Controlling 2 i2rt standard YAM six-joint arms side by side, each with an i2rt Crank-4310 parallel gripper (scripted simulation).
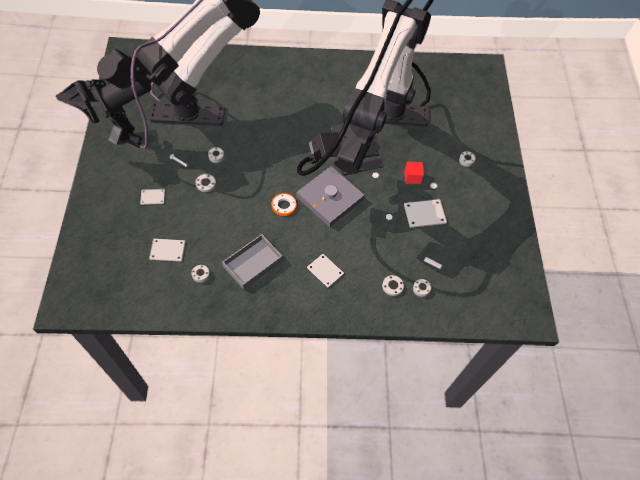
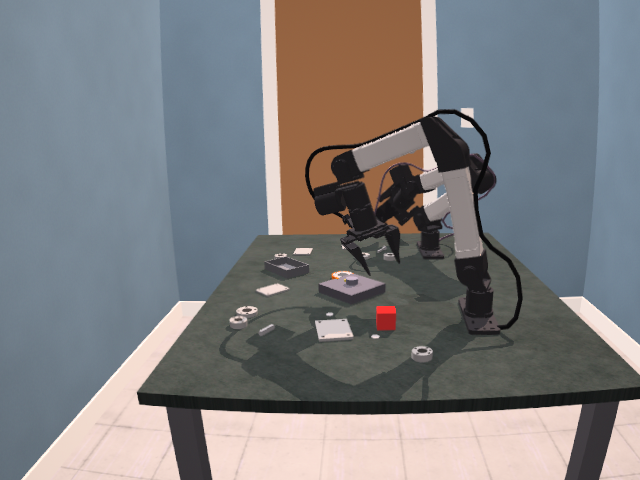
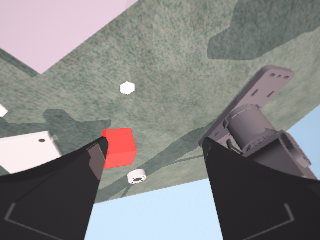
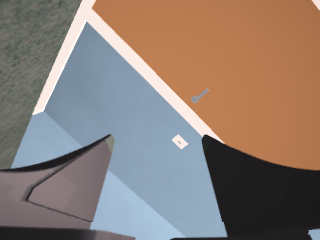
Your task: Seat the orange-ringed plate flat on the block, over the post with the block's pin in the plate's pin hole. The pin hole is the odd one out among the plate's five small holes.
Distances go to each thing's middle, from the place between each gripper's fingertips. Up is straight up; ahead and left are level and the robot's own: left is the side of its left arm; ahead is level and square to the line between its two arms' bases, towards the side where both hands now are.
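Labels:
The grey tray (image 1: pixel 259 256) is 29 cm to the right of my left hand (image 2: pixel 384 269), 26 cm ahead of it and 9 cm below it. The red cube (image 3: pixel 121 150), counted from my left hand, sits 13 cm to the left, 1 cm ahead and 8 cm below. As for the grey-purple block (image 1: pixel 330 196), my left hand is 8 cm above it, 12 cm to the left of it and 9 cm short of it.
The grey-purple block is 62 cm to the left of my right hand, 24 cm ahead of it and 10 cm below it. I find the red cube 87 cm to the left of my right hand, 16 cm ahead of it and 10 cm below it. My right gripper (image 1: pixel 68 98) is itself 11 cm above the grey tray, 45 cm to the right of it and 41 cm short of it.

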